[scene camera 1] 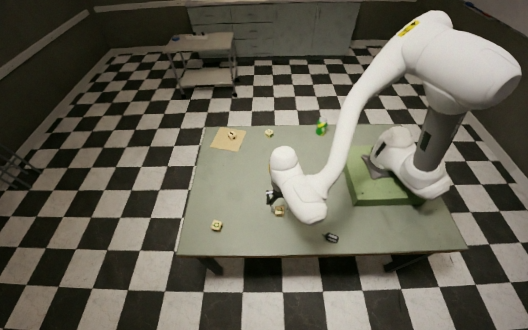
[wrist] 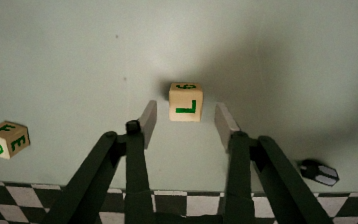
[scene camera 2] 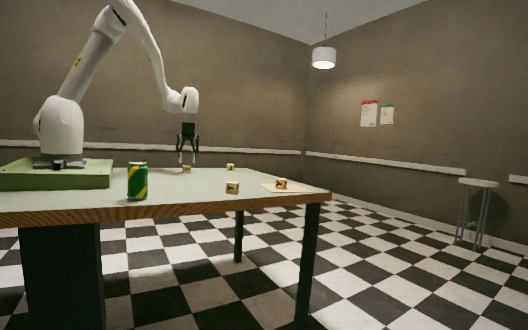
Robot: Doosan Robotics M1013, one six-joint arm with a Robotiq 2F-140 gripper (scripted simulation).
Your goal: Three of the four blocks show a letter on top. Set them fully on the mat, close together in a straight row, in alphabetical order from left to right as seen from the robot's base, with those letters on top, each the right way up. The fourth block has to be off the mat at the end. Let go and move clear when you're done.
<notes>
In view: the gripper [wrist: 186,110] and a block [wrist: 185,99].
</notes>
